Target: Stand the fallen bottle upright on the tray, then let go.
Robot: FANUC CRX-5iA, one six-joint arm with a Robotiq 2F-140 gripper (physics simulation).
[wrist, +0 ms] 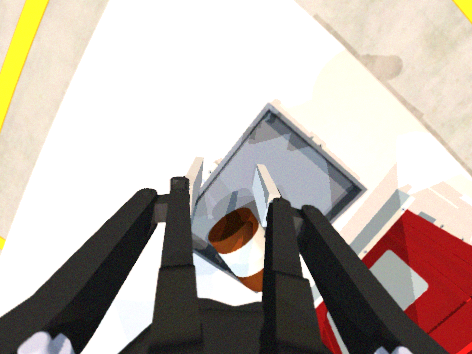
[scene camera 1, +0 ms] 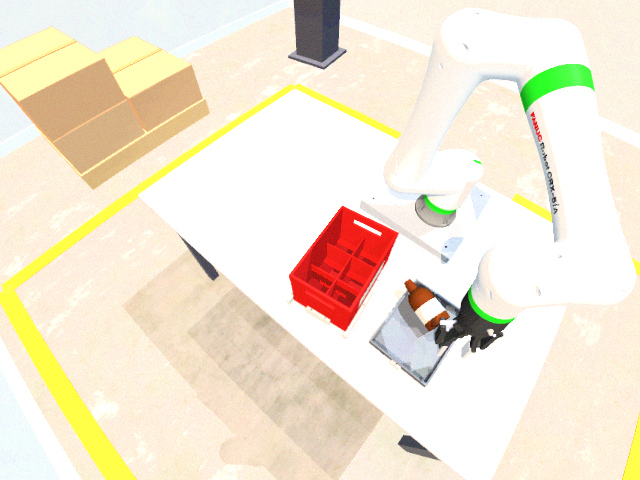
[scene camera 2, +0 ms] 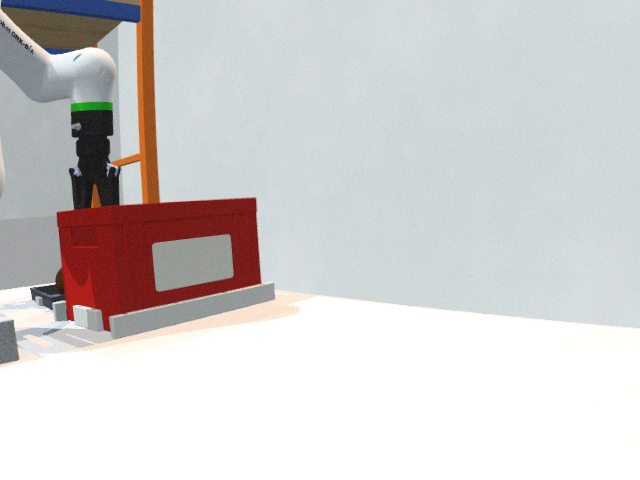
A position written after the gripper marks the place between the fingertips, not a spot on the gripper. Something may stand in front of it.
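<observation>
Scene camera 1 shows a brown bottle [scene camera 1: 425, 305] together with the gripper [scene camera 1: 450, 352]. Both appear in the wrist view as well, the gripper [wrist: 229, 173] and the brown bottle [wrist: 238, 237].
</observation>
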